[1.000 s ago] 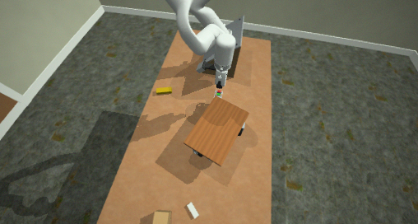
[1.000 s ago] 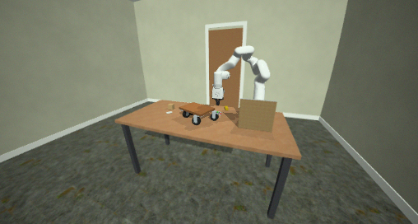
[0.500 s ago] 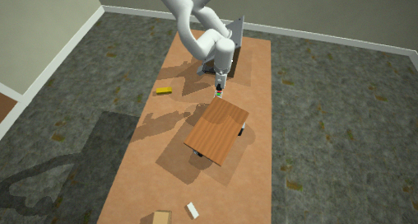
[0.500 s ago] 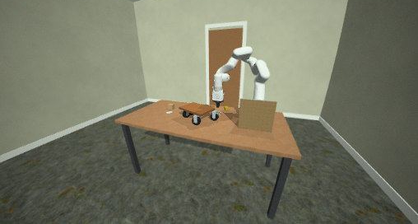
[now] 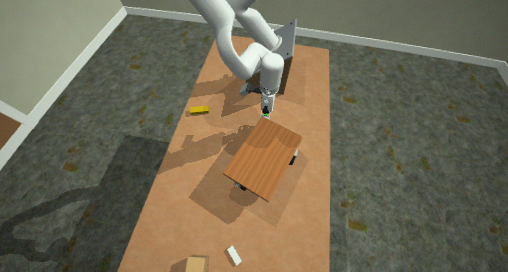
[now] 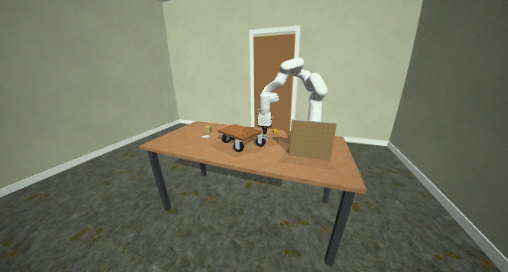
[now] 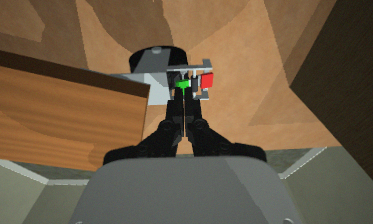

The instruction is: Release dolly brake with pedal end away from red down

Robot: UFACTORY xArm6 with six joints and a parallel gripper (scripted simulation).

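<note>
The brake pedal lies 50 mm below my hand and 10 mm behind it. Round my hand: cardboard box: 630 mm ahead, 170 mm to the right, 100 mm below; then yellow block: 340 mm to the right, 120 mm below, 30 mm behind; then white block: 580 mm ahead, 130 mm below, 40 mm to the right.
</note>
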